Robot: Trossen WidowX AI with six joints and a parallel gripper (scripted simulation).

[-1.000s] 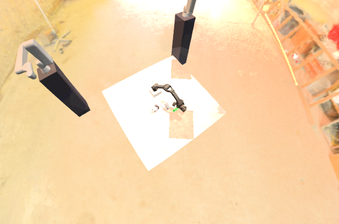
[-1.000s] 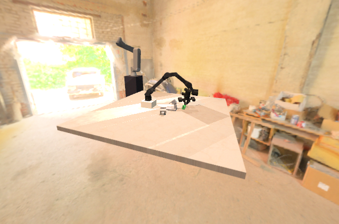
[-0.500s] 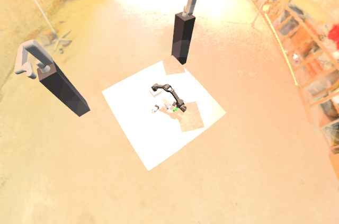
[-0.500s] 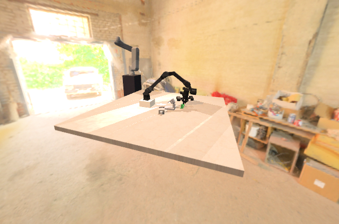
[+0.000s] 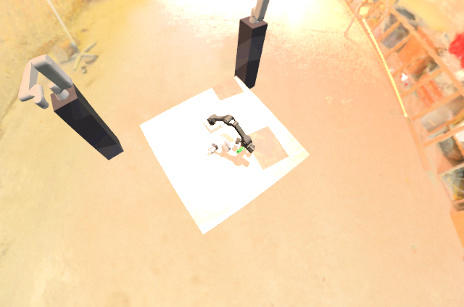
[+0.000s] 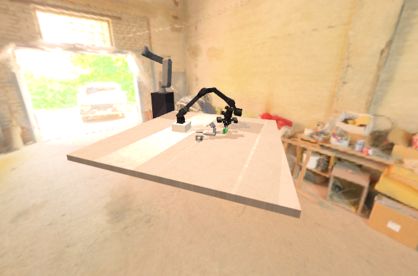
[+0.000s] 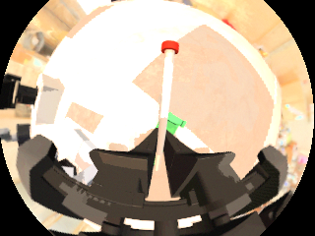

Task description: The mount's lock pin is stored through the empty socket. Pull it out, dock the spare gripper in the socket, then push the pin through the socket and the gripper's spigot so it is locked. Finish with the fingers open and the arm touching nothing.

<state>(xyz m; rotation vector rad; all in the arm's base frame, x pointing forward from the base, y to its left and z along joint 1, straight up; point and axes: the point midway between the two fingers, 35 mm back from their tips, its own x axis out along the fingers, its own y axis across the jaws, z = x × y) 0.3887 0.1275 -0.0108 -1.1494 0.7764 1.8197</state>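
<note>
Now: gripper tip 4 cm to the left of the green strip and 1 cm short of it. Also, from my gripper tip: grey mount (15 cm to the right, 9 cm behind, 3 cm above); then spare gripper (29 cm to the right, 15 cm behind).
</note>
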